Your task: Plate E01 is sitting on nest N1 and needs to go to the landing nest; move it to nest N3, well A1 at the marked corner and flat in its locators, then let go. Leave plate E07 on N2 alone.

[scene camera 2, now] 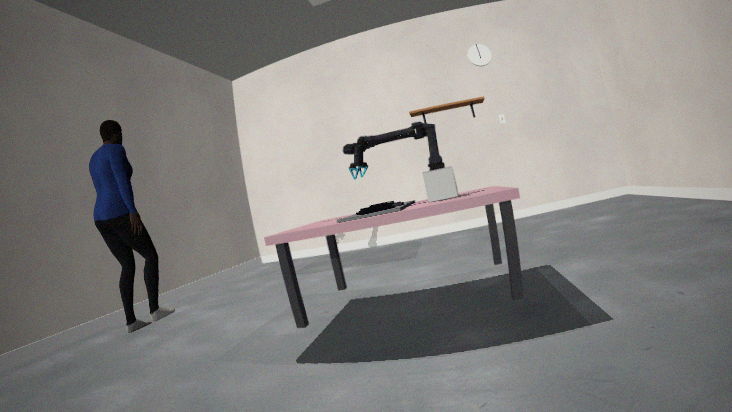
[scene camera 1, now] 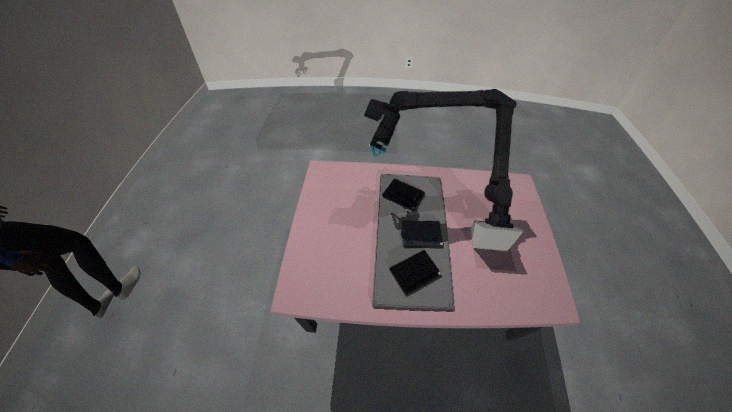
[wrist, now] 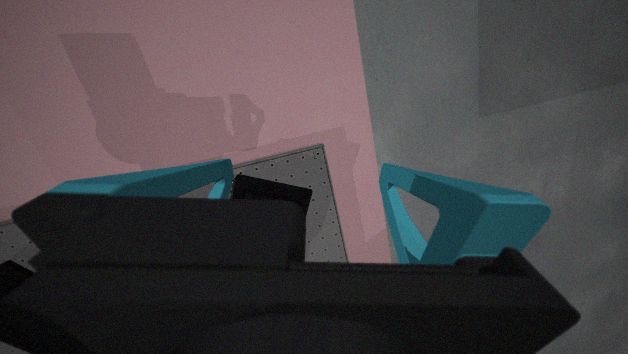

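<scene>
My gripper point(scene camera 1: 378, 149) point(scene camera 2: 358, 172) point(wrist: 307, 170) is open and empty, with teal fingers, high above the table near the board's far end. Three black rectangular units sit along the grey board point(scene camera 1: 386, 245) point(wrist: 327, 235). In scene camera 1, the far unit point(scene camera 1: 403, 193) and near unit point(scene camera 1: 415, 273) are turned at angles. The middle unit point(scene camera 1: 422, 232) is nearly square to the board, looks thicker and has a bluish-black top. In the wrist view, a black unit point(wrist: 272, 189) is partly hidden by the gripper body. Plate and nest labels, well A1 and the locators cannot be made out.
The pink table point(scene camera 1: 327, 255) point(scene camera 2: 307, 230) carries the board and the arm's pale base point(scene camera 1: 494, 237) point(scene camera 2: 440, 184). A person in blue point(scene camera 2: 110, 179) stands left of the table. A wooden shelf point(scene camera 2: 445, 106) is on the wall behind the arm.
</scene>
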